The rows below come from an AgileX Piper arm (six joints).
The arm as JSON. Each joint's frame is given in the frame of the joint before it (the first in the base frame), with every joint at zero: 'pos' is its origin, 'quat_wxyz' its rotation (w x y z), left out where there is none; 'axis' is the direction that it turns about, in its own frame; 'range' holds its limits. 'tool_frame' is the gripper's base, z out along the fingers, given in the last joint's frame.
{
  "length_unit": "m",
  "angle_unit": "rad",
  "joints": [
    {
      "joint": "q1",
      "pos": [
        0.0,
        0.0,
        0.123
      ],
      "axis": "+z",
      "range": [
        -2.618,
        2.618
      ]
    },
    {
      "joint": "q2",
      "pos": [
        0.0,
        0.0,
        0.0
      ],
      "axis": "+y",
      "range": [
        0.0,
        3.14
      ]
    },
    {
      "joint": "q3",
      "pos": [
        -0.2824,
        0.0,
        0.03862
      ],
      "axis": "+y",
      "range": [
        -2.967,
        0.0
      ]
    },
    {
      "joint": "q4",
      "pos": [
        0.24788,
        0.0,
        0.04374
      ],
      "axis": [
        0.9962,
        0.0,
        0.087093
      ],
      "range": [
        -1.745,
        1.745
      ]
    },
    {
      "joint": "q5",
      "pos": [
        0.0,
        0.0,
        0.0
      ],
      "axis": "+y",
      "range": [
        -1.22,
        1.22
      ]
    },
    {
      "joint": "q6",
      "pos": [
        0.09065,
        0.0,
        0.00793
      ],
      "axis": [
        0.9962,
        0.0,
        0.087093
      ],
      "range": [
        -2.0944,
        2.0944
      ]
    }
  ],
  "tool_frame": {
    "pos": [
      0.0,
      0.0,
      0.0
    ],
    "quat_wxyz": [
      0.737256,
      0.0,
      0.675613,
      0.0
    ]
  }
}
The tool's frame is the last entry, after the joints.
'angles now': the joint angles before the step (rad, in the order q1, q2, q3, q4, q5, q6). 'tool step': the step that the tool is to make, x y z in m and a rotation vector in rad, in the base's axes. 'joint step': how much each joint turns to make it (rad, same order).
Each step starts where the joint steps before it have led.
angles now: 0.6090 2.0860 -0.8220 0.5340 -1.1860 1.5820
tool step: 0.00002 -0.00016 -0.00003 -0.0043 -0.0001 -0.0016
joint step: 0.0000 0.0000 0.0000 0.0020 0.0001 -0.0050
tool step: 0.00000 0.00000 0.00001 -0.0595 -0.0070 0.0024
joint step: 0.0000 0.0000 0.0000 0.0000 -0.0001 -0.0600
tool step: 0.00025 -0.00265 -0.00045 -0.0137 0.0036 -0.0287
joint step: 0.0000 0.0000 0.0000 0.0320 -0.0010 -0.0240
